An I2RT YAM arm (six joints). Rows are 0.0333 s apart.
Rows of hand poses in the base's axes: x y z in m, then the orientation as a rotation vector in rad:
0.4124 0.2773 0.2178 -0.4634 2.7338 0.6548
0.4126 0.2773 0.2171 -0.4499 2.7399 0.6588
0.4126 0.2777 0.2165 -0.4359 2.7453 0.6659
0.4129 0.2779 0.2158 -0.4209 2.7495 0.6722
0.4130 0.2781 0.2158 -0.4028 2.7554 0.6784
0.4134 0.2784 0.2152 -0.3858 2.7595 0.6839
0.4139 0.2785 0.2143 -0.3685 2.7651 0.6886
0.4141 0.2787 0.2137 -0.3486 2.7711 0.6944
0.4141 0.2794 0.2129 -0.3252 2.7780 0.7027
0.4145 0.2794 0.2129 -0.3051 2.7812 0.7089
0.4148 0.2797 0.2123 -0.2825 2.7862 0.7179
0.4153 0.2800 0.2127 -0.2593 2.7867 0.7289
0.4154 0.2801 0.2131 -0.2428 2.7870 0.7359
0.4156 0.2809 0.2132 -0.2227 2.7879 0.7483
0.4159 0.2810 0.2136 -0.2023 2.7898 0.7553
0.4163 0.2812 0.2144 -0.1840 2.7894 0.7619
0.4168 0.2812 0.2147 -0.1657 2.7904 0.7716
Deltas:
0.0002 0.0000 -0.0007 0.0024 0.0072 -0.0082
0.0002 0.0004 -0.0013 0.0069 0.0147 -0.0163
0.0005 0.0006 -0.0020 0.0114 0.0210 -0.0253
0.0006 0.0008 -0.0020 0.0157 0.0291 -0.0363
0.0010 0.0011 -0.0026 0.0199 0.0353 -0.0467
0.0015 0.0012 -0.0035 0.0232 0.0427 -0.0572
0.0017 0.0014 -0.0041 0.0274 0.0511 -0.0693
0.0017 0.0021 -0.0049 0.0331 0.0614 -0.0832
0.0021 0.0021 -0.0049 0.0383 0.0677 -0.0955
0.0024 0.0024 -0.0055 0.0449 0.0767 -0.1088
0.0029 0.0027 -0.0051 0.0542 0.0826 -0.1226
0.0030 0.0028 -0.0047 0.0603 0.0865 -0.1326
0.0032 0.0036 -0.0046 0.0698 0.0932 -0.1439
0.0035 0.0037 -0.0042 0.0758 0.0992 -0.1562
0.0039 0.0039 -0.0034 0.0820 0.1028 -0.1675
0.0044 0.0039 -0.0031 0.0896 0.1090 -0.1779

